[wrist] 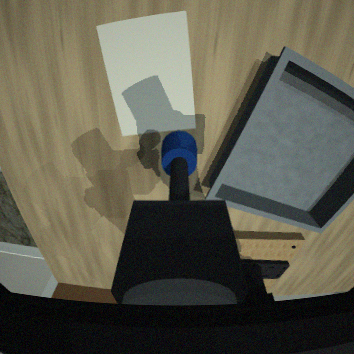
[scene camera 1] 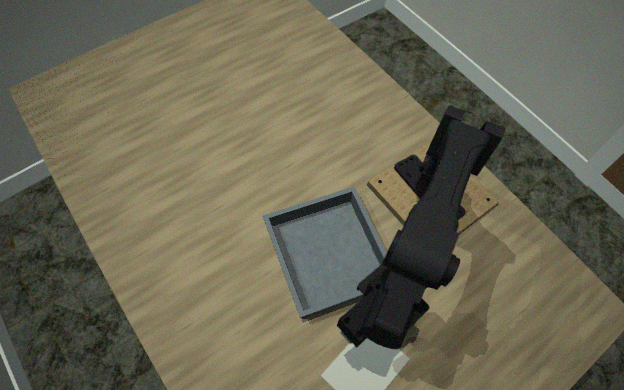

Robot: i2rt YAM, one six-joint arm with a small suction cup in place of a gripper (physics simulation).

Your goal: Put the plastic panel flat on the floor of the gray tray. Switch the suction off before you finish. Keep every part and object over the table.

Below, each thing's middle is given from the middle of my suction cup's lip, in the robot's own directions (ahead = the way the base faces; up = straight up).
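Plastic panel (wrist: pixel 147 60): 30 mm ahead of my suction cup, 50 mm to the left of it and 150 mm below it. Gray tray (scene camera 1: pixel 326 246): 40 mm behind my suction cup, 130 mm below it and 200 mm to the right of it.
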